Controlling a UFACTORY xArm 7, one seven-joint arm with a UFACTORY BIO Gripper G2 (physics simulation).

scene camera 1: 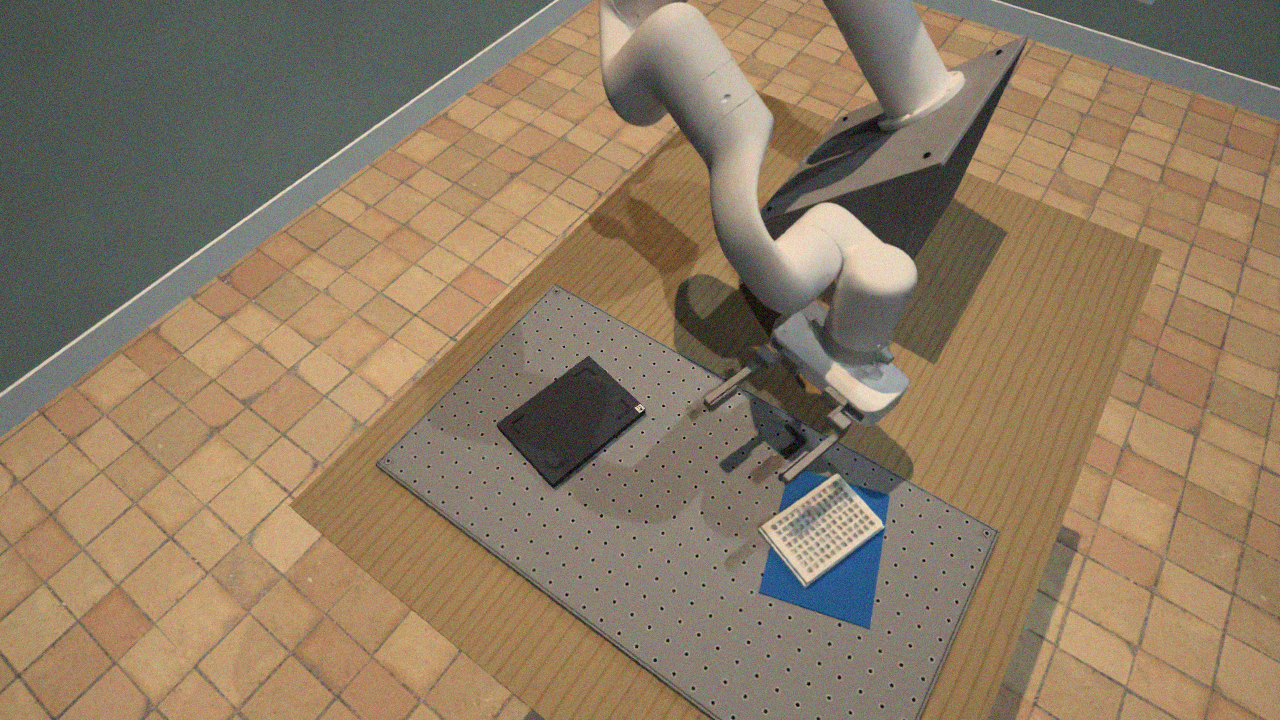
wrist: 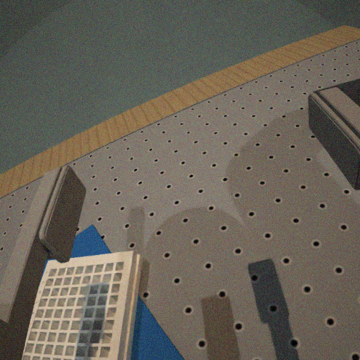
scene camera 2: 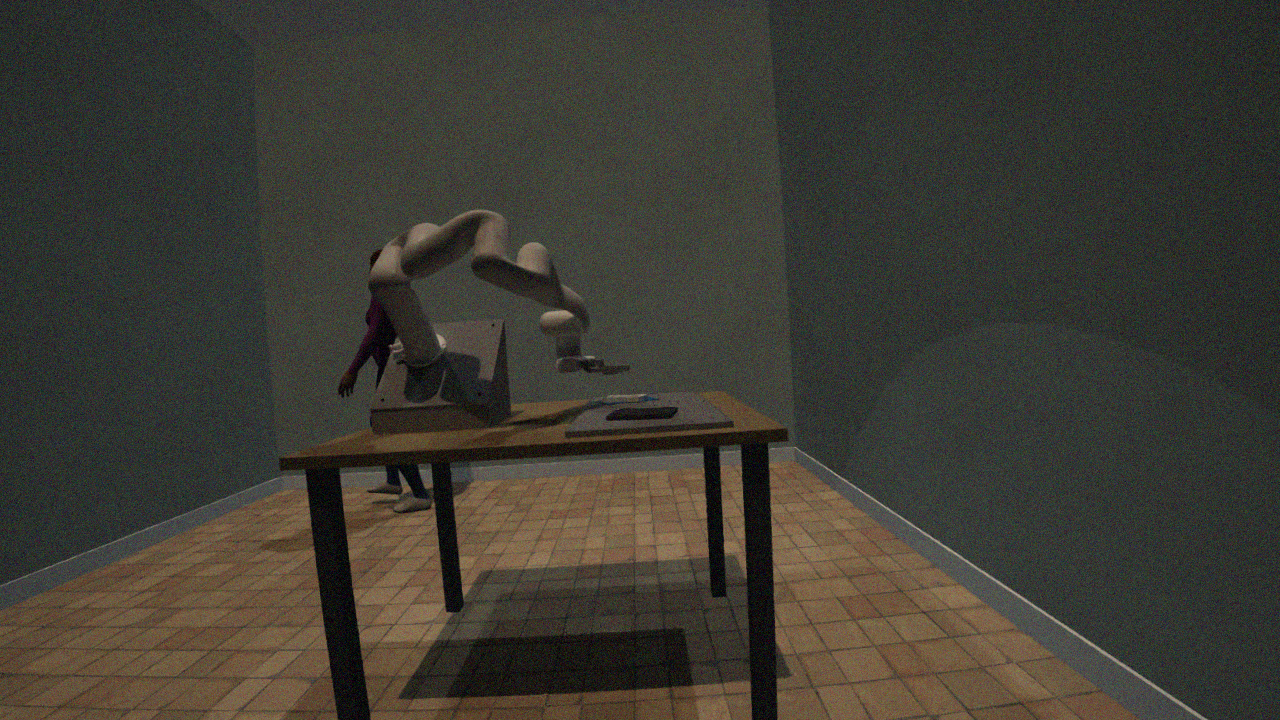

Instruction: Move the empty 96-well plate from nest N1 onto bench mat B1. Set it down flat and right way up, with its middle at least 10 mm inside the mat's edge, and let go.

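Where they show: hand, its tool point: [scene camera 1: 757, 431] [scene camera 2: 616, 369]; arm's base, origin of its link: [scene camera 1: 921, 104] [scene camera 2: 425, 351].
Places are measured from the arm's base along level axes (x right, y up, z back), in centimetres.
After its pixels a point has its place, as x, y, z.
The white 96-well plate [scene camera 1: 821, 530] @[-8.8, -19.5, -58.7] [scene camera 2: 625, 398] @[-4.3, -18.7, -58.2] [wrist: 75, 312] lies flat, wells up, on the blue bench mat B1 [scene camera 1: 836, 601] @[-13.1, -19.8, -65.9] [wrist: 152, 332]. Its middle is over the mat, and one corner sticks out a little past the mat's left edge in scene camera 1. The black nest N1 [scene camera 1: 572, 422] @[25.7, -18.9, -59.5] [scene camera 2: 641, 413] @[30.0, -18.9, -57.8] holds no plate. My gripper [scene camera 1: 750, 439] @[2.4, -9.2, -55.2] [scene camera 2: 617, 368] [wrist: 201, 177] is open and empty, its fingers wide apart. It hangs above the board, up and to the left of the plate in scene camera 1, and does not touch it. Part of the plate is cut off in the wrist view.
A grey perforated board [scene camera 1: 662, 573] @[6.3, -20.1, -71.9] [wrist: 195, 150] lies on the wooden table [scene camera 1: 1056, 340] @[-30.6, -21.4, -14.5] [scene camera 2: 537, 440] @[40.9, -21.4, -32.8] under the mat and nest. The arm's sloped grey base [scene camera 1: 859, 179] @[3.4, -0.8, -18.6] [scene camera 2: 465, 367] @[7.1, -5.3, -12.5] stands at the back. A person [scene camera 2: 376, 331] stands beyond the table, partly behind the arm.
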